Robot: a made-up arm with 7 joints. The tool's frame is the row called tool.
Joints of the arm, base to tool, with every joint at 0 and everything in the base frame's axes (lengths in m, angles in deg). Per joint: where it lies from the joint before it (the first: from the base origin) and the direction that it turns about. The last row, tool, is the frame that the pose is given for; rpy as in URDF.
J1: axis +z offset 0 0 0.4
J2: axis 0 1 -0.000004 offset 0 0 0
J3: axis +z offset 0 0 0.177
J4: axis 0 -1 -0.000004 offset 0.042 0 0
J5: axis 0 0.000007 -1 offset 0.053 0 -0.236
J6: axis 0 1 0.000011 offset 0 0 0
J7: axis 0 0.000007 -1 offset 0.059 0 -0.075
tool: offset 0 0 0 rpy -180 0 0
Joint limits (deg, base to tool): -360..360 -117.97..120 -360..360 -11..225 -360..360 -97..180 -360..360
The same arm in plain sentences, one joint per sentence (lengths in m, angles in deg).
The arm has seven revolute joints in a row. What follows holds with every joint at zero, and every direction is one of the base frame's.
Joint 1 is mounted 0.4 m along +z from the base frame's origin and turns about +z, from -360 to 360 deg.
Joint 2 is mounted at the same point as joint 1 and turns about +y, from -117.97 to 120 deg.
Joint 3 is mounted 0.177 m along +z from joint 2 and turns about +z, from -360 to 360 deg.
Joint 4 is mounted 0.042 m along +x from joint 3 and turns about -y, from -11 to 225 deg.
Joint 5 is mounted 0.053 m along +x and 0.236 m along -z from joint 4 and turns about -z, from -360 to 360 deg.
Joint 6 is mounted at the same point as joint 5 and turns about +y, from -97 to 180 deg.
Joint 7 is mounted 0.059 m along +x and 0.075 m along -z from joint 6 and turns about -z, from -360 to 360 deg.
The tool frame, which is the frame that the pose is given for, is mounted at the same point as joint 7; its axes are the base frame's turned by roll 180, pitch 0 and yaw 0 deg (as in URDF: about the fixed x, then y, then z).

